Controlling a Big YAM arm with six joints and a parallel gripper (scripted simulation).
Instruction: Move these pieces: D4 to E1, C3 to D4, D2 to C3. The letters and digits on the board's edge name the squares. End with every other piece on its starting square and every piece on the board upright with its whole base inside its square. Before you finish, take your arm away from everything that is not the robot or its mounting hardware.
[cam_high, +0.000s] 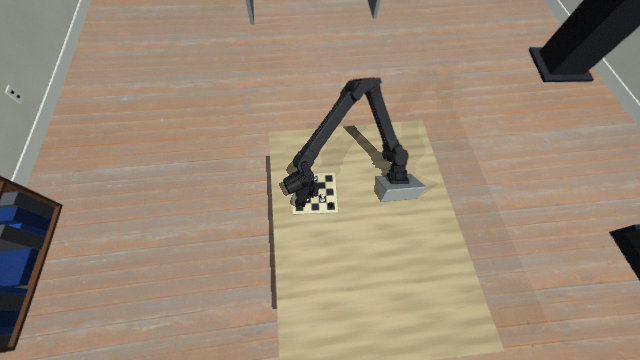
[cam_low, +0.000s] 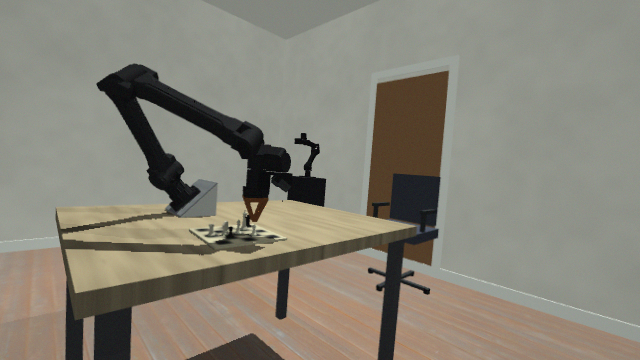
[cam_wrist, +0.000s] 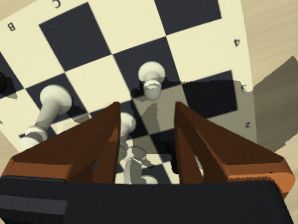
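The small chessboard is 3 cm behind my hand, 3 cm to the right of it and 5 cm below it. From my hand the other things lie so: black pawn 7 cm to the right, 4 cm below.
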